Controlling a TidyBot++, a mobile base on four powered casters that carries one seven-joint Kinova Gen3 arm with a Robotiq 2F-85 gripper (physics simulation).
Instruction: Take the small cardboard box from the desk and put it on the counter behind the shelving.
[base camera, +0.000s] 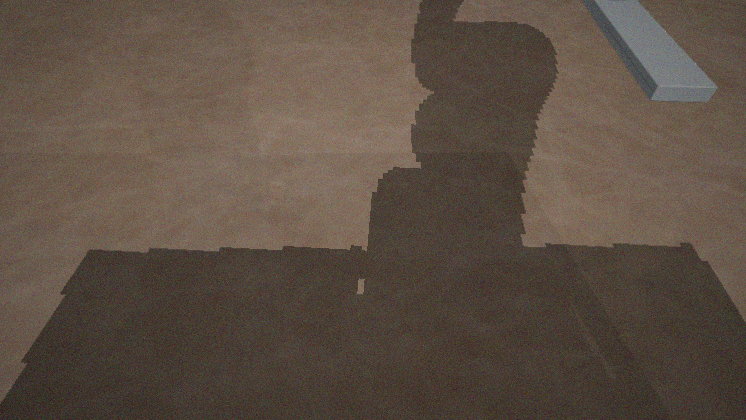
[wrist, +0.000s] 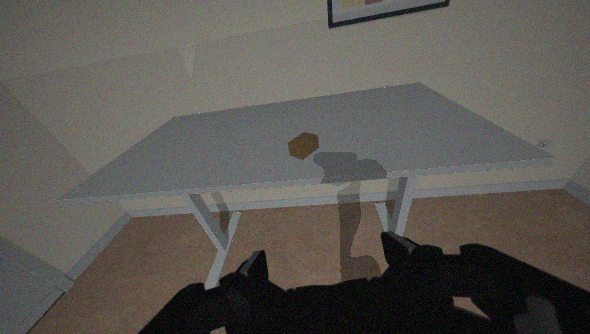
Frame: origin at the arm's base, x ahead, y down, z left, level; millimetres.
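Seen in the pictures: gripper, fingertip midpoint: (wrist: 323, 254).
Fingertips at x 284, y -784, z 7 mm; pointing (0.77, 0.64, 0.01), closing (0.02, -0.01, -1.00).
Pixels of each thing's top centre, then the offset from my fingertips to it. "spot": a spot on its surface instead. Level surfaces: height alone.
- small brown cardboard box, middle of its top: (wrist: 302, 139) dy +181, dx +524, dz +7 mm
- grey desk, its level: dy +231 mm
- right leg, surface spot: (wrist: 404, 205) spot: dy +763, dx +669, dz -495 mm
In the wrist view a small brown cardboard box (wrist: 303, 145) lies near the middle of the grey desk (wrist: 225, 145), a little toward its front edge. My gripper (wrist: 323, 254) is open, with its two black fingertips wide apart at the bottom of the wrist view and nothing between them. The box is beyond the fingertips, well apart from them. The arm's shadow falls on the desk top just right of the box. The counter and the shelving do not show in either view.
The desk stands along a wall, under a framed picture (wrist: 390, 12). Its left leg (wrist: 216, 267) and right leg (wrist: 404, 205) reach the floor. A grey desk foot (base camera: 662, 57) lies at the upper right of the base view. A grey door (wrist: 25, 280) shows at the lower left.
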